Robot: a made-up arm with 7 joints. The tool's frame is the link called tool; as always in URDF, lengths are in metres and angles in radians. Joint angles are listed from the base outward.
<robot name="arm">
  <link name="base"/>
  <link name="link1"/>
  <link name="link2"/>
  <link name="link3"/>
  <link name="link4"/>
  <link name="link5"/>
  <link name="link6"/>
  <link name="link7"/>
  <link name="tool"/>
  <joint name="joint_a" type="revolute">
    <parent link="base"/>
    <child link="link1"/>
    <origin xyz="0 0 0.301" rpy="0 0 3.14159"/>
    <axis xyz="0 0 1"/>
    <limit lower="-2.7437" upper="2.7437"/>
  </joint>
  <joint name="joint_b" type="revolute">
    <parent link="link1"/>
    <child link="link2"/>
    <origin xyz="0 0 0" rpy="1.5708 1.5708 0"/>
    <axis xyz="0 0 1"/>
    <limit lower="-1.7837" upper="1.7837"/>
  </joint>
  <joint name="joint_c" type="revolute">
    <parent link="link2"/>
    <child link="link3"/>
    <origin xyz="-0.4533 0 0" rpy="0 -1.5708 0"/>
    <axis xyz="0 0 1"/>
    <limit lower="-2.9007" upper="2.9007"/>
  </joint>
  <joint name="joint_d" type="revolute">
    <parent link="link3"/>
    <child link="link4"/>
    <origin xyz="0 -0.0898 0" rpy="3.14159 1.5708 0"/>
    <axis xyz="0 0 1"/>
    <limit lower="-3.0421" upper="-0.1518"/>
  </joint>
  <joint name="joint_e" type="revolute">
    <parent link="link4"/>
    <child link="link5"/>
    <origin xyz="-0.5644 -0.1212 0" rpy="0 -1.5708 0"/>
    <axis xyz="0 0 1"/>
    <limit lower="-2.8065" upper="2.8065"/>
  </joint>
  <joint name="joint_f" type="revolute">
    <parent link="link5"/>
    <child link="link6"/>
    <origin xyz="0 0 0" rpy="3.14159 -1.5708 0"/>
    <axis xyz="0 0 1"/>
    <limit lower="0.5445" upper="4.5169"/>
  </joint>
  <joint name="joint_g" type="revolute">
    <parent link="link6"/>
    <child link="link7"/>
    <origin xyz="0 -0.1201 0" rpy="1.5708 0 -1.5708"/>
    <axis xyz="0 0 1"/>
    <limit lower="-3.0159" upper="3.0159"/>
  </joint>
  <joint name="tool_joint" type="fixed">
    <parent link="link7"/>
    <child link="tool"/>
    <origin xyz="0 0 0"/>
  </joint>
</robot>
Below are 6 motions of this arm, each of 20 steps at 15 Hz.
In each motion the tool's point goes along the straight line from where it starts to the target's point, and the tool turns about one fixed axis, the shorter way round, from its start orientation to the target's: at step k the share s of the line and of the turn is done. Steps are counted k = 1, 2, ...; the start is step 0. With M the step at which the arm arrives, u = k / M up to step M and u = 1 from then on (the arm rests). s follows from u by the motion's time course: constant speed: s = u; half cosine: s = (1 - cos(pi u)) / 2; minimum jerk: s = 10 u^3 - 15 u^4 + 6 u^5.
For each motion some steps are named. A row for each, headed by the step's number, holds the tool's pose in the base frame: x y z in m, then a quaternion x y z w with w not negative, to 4 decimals.
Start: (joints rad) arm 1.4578 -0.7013 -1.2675 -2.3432 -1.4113 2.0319 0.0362
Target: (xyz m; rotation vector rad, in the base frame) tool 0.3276 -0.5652 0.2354 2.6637 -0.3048 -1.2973
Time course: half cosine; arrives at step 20
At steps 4, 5, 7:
4: 0.5988 0.0087 0.4928 0.8914 0.3623 0.0658 0.2642
5: 0.5835 -0.0236 0.4783 0.9044 0.3390 0.0360 0.2568
7: 0.5456 -0.1039 0.4423 0.9300 0.2788 -0.0381 0.2366

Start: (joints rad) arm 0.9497 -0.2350 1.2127 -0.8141 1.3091 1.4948 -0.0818
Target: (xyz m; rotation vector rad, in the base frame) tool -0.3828 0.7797 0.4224 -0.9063 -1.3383 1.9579
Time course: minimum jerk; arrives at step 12
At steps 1, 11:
1: -0.4286 0.2227 1.3174 -0.0784 -0.8422 0.2654 0.4628
11: -0.3830 0.7769 0.4270 -0.3398 -0.5058 0.7347 0.2981

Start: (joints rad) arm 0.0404 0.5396 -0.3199 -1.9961 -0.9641 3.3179 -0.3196
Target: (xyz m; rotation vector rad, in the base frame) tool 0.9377 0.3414 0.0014 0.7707 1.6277 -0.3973
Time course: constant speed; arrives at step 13
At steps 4, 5, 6, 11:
4: 0.8256 0.0463 0.2124 0.6828 0.6090 0.1251 0.3837
5: 0.8381 0.0791 0.1889 0.6516 0.6284 0.0923 0.4147
6: 0.8505 0.1119 0.1655 0.6182 0.6457 0.0592 0.4443
11: 0.9128 0.2758 0.0483 0.4223 0.6985 -0.1070 0.5677

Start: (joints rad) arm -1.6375 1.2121 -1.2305 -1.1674 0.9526 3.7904 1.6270
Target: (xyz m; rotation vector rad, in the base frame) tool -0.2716 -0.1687 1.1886 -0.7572 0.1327 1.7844
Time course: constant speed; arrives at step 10
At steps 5, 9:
5: -0.3974 -0.4612 0.8473 -0.2855 -0.2098 0.7676 0.5341
9: -0.2968 -0.2272 1.1203 -0.3164 0.0029 0.7647 0.5614

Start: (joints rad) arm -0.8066 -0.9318 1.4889 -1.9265 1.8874 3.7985 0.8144
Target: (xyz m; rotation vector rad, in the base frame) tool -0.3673 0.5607 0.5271 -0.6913 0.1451 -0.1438
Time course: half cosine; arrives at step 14
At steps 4, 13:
4: 0.1466 0.5523 0.6115 -0.3721 0.4340 -0.4543 0.6832
13: -0.3594 0.5606 0.5284 -0.3397 0.0771 -0.0768 0.9342

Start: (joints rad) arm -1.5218 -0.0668 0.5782 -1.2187 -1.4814 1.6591 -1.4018
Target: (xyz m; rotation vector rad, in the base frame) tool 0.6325 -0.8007 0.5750 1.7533 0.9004 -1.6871
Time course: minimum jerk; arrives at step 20
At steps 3, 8, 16, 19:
3: 0.4165 -0.5055 1.1262 0.7079 0.0655 -0.5580 0.4281
8: 0.4811 -0.5937 0.9615 0.6984 0.1478 -0.5849 0.3850
16: 0.6197 -0.7831 0.6078 0.6561 0.3189 -0.6238 0.2806
19: 0.6322 -0.8003 0.5757 0.6508 0.3338 -0.6261 0.2704

